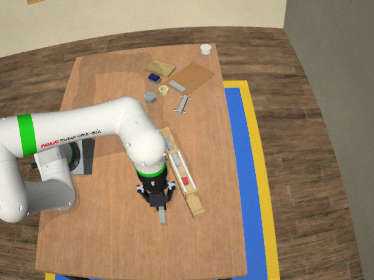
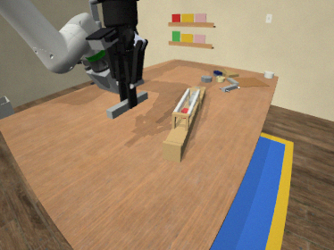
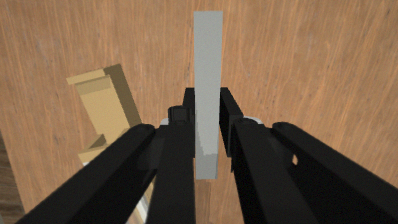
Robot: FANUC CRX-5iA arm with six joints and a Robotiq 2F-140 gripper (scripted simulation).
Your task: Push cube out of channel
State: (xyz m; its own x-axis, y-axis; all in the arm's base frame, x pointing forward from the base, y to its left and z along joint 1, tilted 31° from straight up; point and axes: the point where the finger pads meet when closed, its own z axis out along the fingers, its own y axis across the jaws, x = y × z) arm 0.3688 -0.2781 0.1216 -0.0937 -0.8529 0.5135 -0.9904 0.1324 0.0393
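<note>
The grey push rod lies 3 cm below my hand. From my hand the other things lie so: grey hexagonal block 5 cm ahead, 66 cm to the left, 14 cm below; then red cube 11 cm ahead, 13 cm to the left, 9 cm below; then channel 11 cm ahead, 16 cm to the left, 10 cm below.
</note>
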